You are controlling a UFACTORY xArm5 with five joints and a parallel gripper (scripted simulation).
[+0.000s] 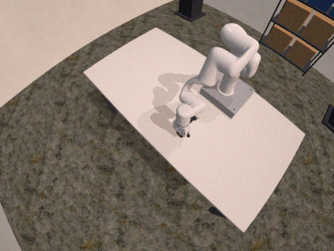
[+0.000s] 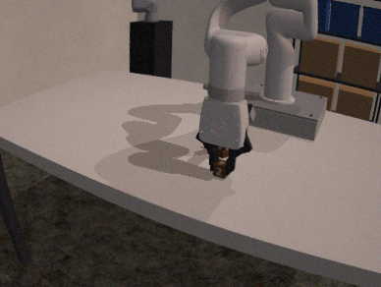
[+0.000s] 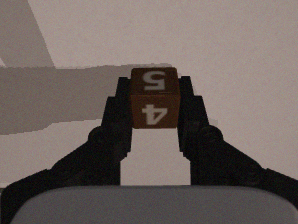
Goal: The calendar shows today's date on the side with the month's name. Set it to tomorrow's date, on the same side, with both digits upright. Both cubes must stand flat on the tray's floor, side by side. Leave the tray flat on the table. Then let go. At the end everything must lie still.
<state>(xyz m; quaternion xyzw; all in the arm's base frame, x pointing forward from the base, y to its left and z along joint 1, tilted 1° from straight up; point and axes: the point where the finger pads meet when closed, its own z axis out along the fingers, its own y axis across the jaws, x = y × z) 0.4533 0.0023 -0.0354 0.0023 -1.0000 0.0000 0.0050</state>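
My hand is 2 cm above the brown wooden cube. Round my hand: tray 11 cm behind, 6 cm to the right, 2 cm below.
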